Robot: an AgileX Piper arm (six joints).
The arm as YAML. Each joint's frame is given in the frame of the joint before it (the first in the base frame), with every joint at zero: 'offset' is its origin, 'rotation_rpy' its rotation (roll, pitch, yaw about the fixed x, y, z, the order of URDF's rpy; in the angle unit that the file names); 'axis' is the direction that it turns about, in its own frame. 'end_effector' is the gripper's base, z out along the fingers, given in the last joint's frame.
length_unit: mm
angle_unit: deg
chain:
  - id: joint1
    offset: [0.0, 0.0, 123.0]
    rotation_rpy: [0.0, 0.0, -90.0]
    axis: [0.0, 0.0, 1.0]
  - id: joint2
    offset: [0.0, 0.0, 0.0]
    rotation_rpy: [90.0, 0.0, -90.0]
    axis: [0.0, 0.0, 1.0]
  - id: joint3
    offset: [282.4, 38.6, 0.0]
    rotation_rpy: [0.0, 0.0, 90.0]
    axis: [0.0, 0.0, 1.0]
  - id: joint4
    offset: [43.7, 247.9, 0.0]
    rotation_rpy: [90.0, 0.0, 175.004]
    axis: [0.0, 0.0, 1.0]
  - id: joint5
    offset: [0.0, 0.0, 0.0]
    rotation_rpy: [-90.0, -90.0, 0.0]
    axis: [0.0, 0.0, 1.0]
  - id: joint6
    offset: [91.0, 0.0, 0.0]
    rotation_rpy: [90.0, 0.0, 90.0]
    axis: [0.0, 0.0, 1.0]
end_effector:
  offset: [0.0, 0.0, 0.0]
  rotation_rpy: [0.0, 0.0, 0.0]
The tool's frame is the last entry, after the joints.
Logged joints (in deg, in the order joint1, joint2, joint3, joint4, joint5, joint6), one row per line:
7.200, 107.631, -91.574, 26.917, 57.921, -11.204
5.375, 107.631, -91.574, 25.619, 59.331, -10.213
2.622, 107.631, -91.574, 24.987, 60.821, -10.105
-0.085, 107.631, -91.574, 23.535, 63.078, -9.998
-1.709, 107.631, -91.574, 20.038, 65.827, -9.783
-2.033, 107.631, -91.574, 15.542, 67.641, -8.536
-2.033, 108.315, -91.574, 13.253, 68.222, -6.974
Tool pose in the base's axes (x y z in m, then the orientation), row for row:
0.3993, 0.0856, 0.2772, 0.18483, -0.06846, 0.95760, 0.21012
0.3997, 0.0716, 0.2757, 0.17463, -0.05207, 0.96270, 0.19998
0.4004, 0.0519, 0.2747, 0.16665, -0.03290, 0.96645, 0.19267
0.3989, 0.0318, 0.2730, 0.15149, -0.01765, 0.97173, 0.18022
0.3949, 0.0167, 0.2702, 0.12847, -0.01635, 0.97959, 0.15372
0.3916, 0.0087, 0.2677, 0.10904, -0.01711, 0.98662, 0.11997
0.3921, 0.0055, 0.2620, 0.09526, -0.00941, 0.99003, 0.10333
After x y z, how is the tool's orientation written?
As a quaternion, w x y z.
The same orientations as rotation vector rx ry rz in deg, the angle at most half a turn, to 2 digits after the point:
-11.05, 154.63, 33.93
-8.46, 156.32, 32.47
-5.37, 157.62, 31.42
-2.90, 159.82, 29.64
-2.72, 163.22, 25.61
-2.88, 166.23, 20.21
-1.60, 168.15, 17.55

